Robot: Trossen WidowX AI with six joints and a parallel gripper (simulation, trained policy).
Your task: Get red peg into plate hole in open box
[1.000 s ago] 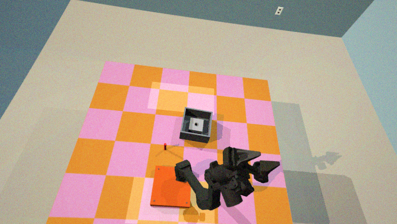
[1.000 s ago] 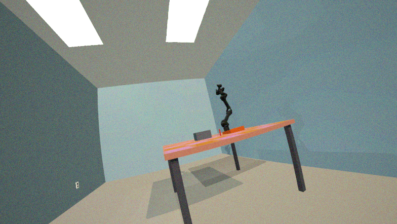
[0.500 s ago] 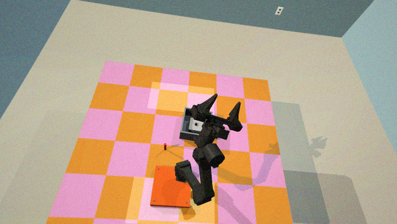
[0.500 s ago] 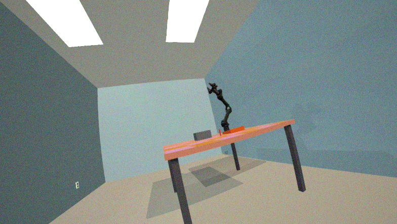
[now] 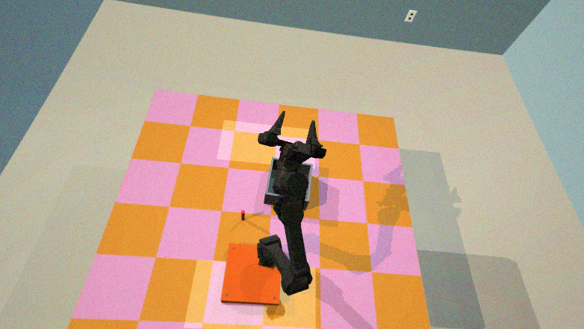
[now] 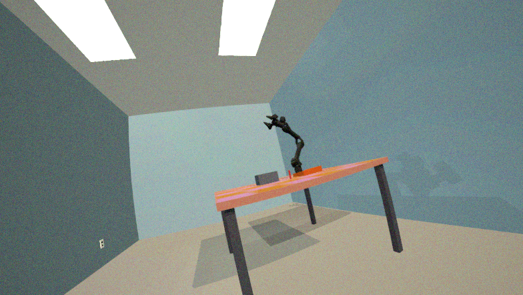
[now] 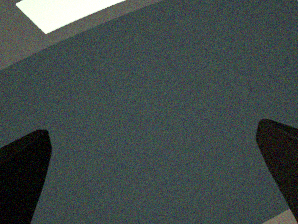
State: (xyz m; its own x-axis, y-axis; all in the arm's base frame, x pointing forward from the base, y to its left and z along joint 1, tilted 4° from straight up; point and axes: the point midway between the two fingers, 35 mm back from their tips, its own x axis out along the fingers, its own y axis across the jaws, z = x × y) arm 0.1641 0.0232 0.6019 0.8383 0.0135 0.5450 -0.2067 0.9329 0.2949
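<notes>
Now: gripper tip 60 cm above the red peg, 14 cm to the right of it and 8 cm past it. The rest, counted from my gripper tip: light plate (60 cm below, 11 cm ahead, 3 cm to the right); then grey box (62 cm below, 11 cm ahead, 3 cm to the right).
</notes>
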